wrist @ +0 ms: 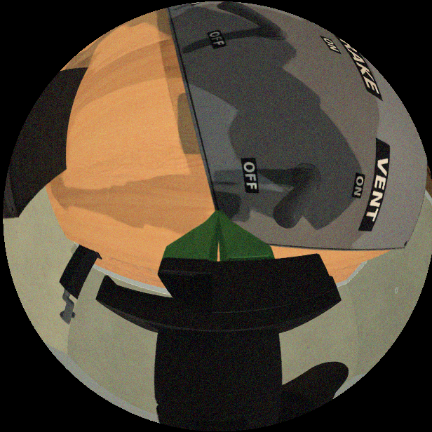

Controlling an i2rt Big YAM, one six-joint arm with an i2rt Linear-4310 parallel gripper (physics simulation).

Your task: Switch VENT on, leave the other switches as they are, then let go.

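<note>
The grey switch panel (305,237) fills the upper right of the wrist view. The VENT label (376,185) is at its right, beside a small ON label (358,185); the OFF label (249,175) is nearer the panel's left edge. The dark VENT lever (291,205) stands between OFF and ON, its rounded end nearer OFF. My gripper (218,216) is shut and empty, its green fingertips at the panel's lower left corner, left of the lever and apart from it in the view. The fingers hide that corner. The exact lever angle is hard to judge.
The BRAKE lever (255,19) is farther up the panel, with its partly cut-off label (367,70) at the right. An orange wood-grained table top (125,115) lies left of the panel. A large black shape (45,130) is at the far left. Dark shadows cross the panel.
</note>
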